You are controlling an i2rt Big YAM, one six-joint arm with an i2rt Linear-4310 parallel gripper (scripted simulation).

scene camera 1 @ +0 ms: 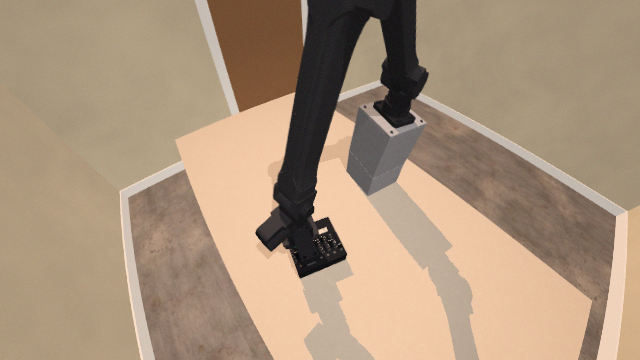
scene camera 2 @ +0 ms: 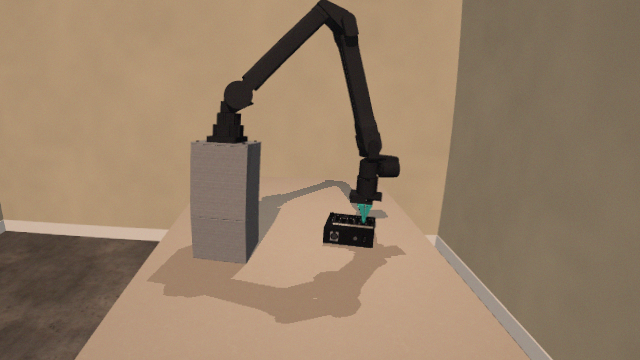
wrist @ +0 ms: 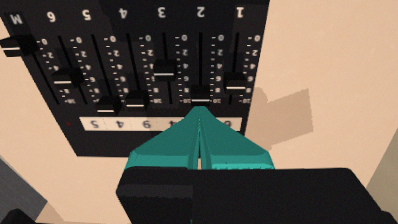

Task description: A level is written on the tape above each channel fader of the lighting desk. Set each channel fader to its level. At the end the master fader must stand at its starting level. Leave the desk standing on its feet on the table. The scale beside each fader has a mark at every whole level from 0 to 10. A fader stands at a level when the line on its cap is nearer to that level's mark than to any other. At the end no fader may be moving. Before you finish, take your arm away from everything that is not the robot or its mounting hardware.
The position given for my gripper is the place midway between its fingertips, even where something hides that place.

Note:
In view: my gripper (scene camera 2: 363,222).
My gripper is seen too in the wrist view (wrist: 199,112).

